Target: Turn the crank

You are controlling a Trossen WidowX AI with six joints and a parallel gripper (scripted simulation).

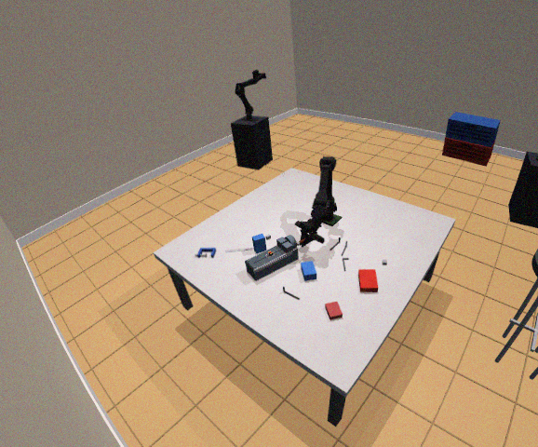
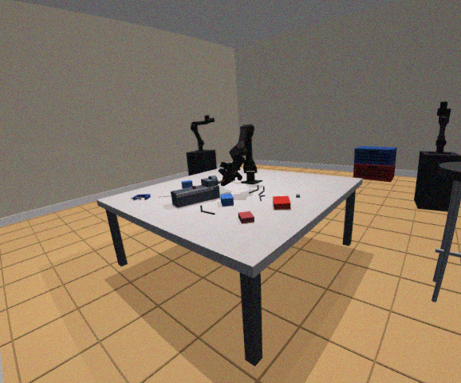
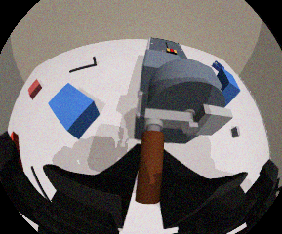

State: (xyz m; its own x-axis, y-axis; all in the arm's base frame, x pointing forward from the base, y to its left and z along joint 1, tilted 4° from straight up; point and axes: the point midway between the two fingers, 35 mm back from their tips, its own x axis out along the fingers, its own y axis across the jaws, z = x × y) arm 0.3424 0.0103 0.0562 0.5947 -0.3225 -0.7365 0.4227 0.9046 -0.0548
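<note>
Now: the brown crank handle 20 mm behind my gripper tip, 10 mm to the left of it and 20 mm above it. Also, from my gripper tip: red pointer (140 mm ahead, 100 mm to the right, 20 mm above).
</note>
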